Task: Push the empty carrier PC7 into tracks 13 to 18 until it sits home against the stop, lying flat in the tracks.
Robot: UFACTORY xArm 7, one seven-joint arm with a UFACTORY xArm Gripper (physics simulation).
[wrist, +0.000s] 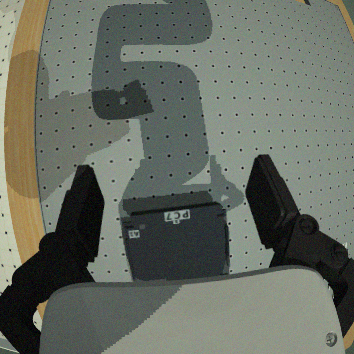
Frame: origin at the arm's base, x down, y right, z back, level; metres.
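Where they show: gripper, between the fingertips: [174,177].
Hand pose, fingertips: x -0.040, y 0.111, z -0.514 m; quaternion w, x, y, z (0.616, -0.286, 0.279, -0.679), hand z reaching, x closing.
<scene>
Each offset is from my fingertips to the centre of the thing. "spot": to the spot under its first point. Level surfaces: height alone.
The dark carrier PC7 @(dz -0.207, dx +0.157, dy -0.034 m) [177,247] lies on the perforated grey board at the lower middle of the wrist view, with its white PC7 label upside down along its far edge and a small A1 label at the left. Its near part is hidden behind the gripper's housing. My gripper [174,177] is open and empty, its two black fingers wide apart, one on each side of the carrier in the picture and apart from it. It seems to hang above the board. Tracks 13 to 18 and the stop do not show in this view.
The perforated board @(dx +0.172 m) [260,100] fills most of the view, with shadows of the arm and gripper across it. A wooden rim @(spot: dz +0.089, dx +0.185, dy +0.207 m) [22,115] runs along the left side. Another piece of wooden rim shows at the top right corner.
</scene>
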